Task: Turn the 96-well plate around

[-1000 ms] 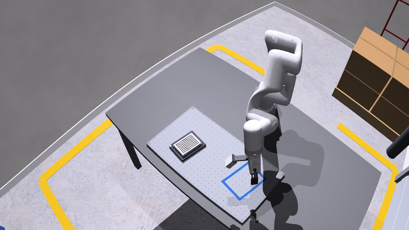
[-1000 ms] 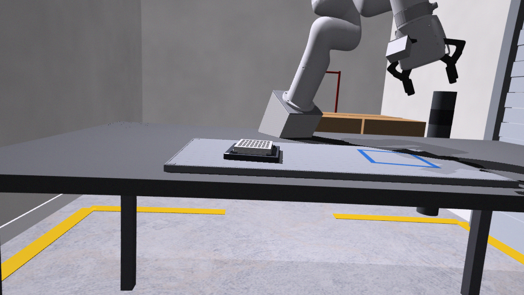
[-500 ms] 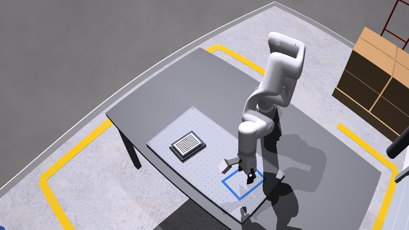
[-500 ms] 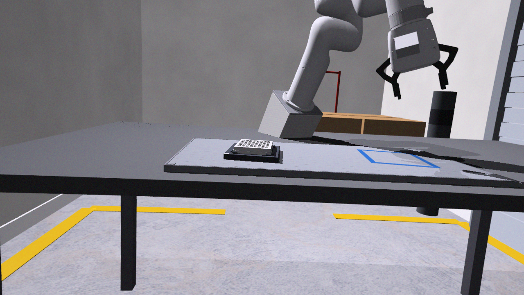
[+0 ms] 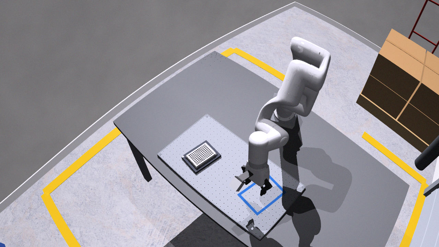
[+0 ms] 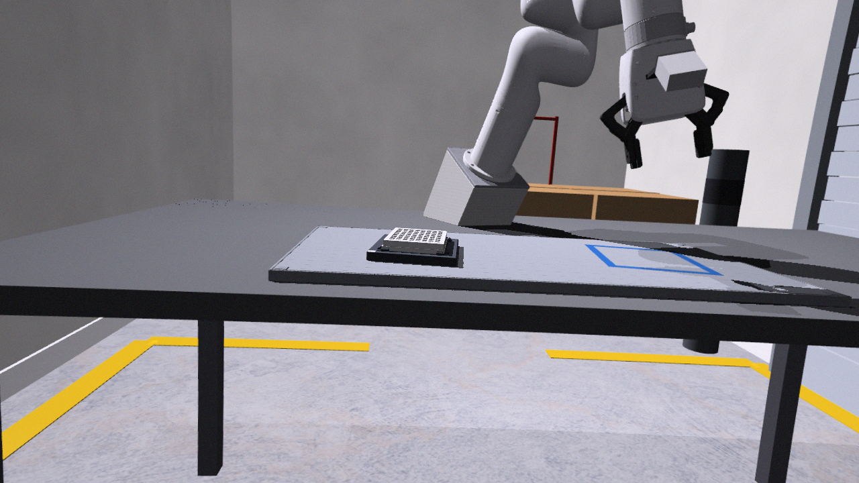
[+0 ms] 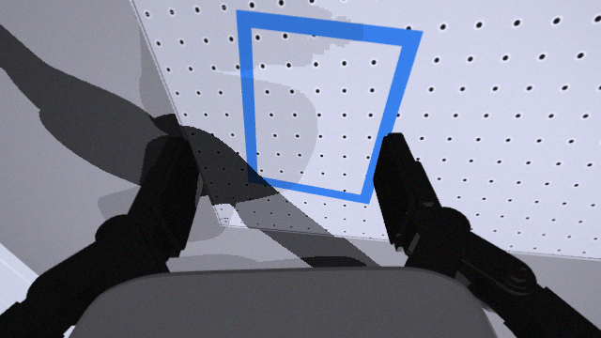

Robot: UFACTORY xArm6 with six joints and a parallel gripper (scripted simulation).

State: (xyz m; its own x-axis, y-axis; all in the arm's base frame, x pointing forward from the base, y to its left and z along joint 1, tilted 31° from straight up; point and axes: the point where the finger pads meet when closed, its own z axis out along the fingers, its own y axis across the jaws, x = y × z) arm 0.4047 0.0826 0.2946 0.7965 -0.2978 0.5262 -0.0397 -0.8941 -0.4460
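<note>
My gripper is now 50 mm past the white 96-well plate, 350 mm to the left of it and 140 mm above it. Round my hand: A1 label (10 mm ahead, 410 mm to the right, 150 mm below); plate nest N1 (50 mm behind, 350 mm to the right, 150 mm below).
</note>
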